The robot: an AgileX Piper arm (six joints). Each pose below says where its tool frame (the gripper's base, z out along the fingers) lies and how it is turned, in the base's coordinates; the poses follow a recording.
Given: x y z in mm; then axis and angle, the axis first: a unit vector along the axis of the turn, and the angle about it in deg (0 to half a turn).
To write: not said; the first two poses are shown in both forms.
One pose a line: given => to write
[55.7 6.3 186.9 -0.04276 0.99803 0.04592 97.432] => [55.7 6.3 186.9 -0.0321 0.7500 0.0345 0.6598]
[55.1 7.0 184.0 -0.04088 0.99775 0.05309 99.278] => [55.1 7.0 184.0 -0.0311 0.7603 0.0405 0.6476]
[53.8 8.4 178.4 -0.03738 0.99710 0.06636 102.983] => [53.8 8.4 178.4 -0.0293 0.7802 0.0519 0.6226]
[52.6 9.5 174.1 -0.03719 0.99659 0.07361 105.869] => [52.6 9.5 174.1 -0.0297 0.7952 0.0587 0.6027]
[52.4 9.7 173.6 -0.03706 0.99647 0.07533 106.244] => [52.4 9.7 173.6 -0.0296 0.7971 0.0603 0.6001]
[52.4 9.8 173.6 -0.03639 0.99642 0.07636 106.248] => [52.4 9.8 173.6 -0.0291 0.7971 0.0611 0.6001]
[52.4 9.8 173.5 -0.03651 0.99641 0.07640 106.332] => [52.4 9.8 173.5 -0.0292 0.7975 0.0611 0.5995]
